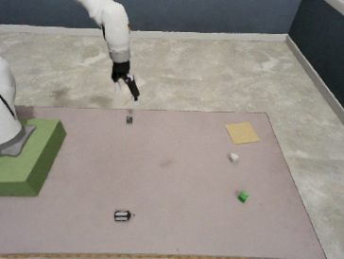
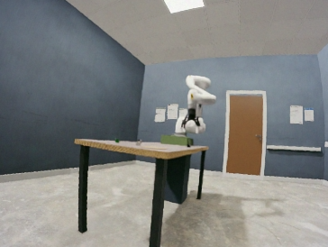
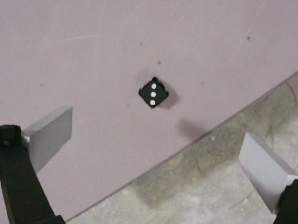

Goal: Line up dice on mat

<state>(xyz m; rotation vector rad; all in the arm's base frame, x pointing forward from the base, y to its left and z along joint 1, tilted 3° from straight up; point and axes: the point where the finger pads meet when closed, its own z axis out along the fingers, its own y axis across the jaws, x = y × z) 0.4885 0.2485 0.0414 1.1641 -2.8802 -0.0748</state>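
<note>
Now: hand 1 cm to the left of the black die and 14 cm above it. From my hand the other things lie so: white die 53 cm ahead, 26 cm to the right, 14 cm below; then mat 61 cm ahead, 9 cm to the right, 16 cm below; then green die 53 cm ahead, 46 cm to the right, 14 cm below.
</note>
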